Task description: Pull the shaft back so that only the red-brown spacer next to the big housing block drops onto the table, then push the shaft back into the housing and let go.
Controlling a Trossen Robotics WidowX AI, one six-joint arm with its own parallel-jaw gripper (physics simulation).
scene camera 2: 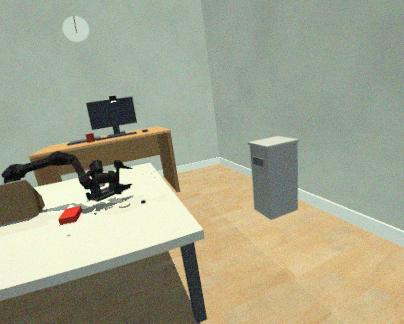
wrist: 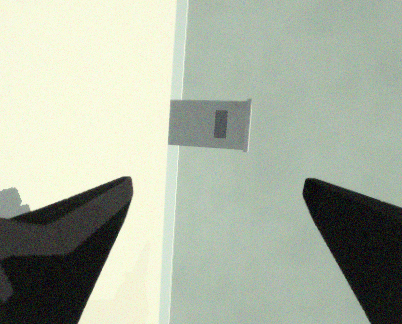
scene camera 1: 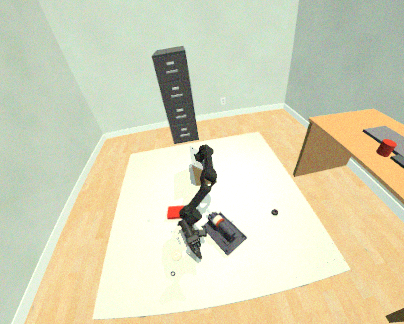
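Pixels of known places: gripper, between the fingertips: [scene camera 2: 132, 176] [wrist: 218, 185] [scene camera 1: 201, 258]; arm's base, origin of its link: [scene camera 2: 10, 188] [scene camera 1: 198, 158].
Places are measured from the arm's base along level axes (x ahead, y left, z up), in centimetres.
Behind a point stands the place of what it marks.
In scene camera 1, the dark fixture base [scene camera 1: 234, 246] lies on the table [scene camera 1: 300, 250] @(x 75.0, y 34.5, z -17.0 cm), right of the gripper. The big dark housing block [scene camera 1: 228, 232] stands on it. A red-brown spacer [scene camera 1: 220, 222] @(x 48.3, y -1.8, z -6.8 cm) shows as a thin band between the block and a pale part [scene camera 1: 217, 218] @(x 45.8, y -2.0, z -6.4 cm). The shaft is too small to make out clearly. In scene camera 2 the arm partly hides the fixture. My gripper [scene camera 1: 202, 245] [scene camera 2: 130, 176] @(x 63.9, y -16.4, z -6.2 cm) [wrist: 218, 185] @(x 63.9, y -16.4, z -6.2 cm) is open and empty, beside the fixture in scene camera 1, fingers pointing about level. The fixture does not show in the wrist view.
A red box [scene camera 1: 175, 212] @(x 28.8, y -24.7, z -14.0 cm) [scene camera 2: 70, 215] @(x 28.4, y -28.3, z -14.1 cm) lies near the arm. A pale disc [scene camera 1: 176, 256] @(x 55.5, y -29.4, z -16.1 cm) [scene camera 2: 124, 205] @(x 54.1, y -31.6, z -16.0 cm) and a small ring [scene camera 1: 173, 273] @(x 63.9, y -32.0, z -16.0 cm) lie near the gripper. A dark ring [scene camera 1: 274, 212] @(x 50.4, y 32.9, z -15.5 cm) lies beyond the fixture. A brown box [scene camera 2: 17, 202] @(x 2.4, y -5.3, z -7.1 cm) stands near the arm's base.
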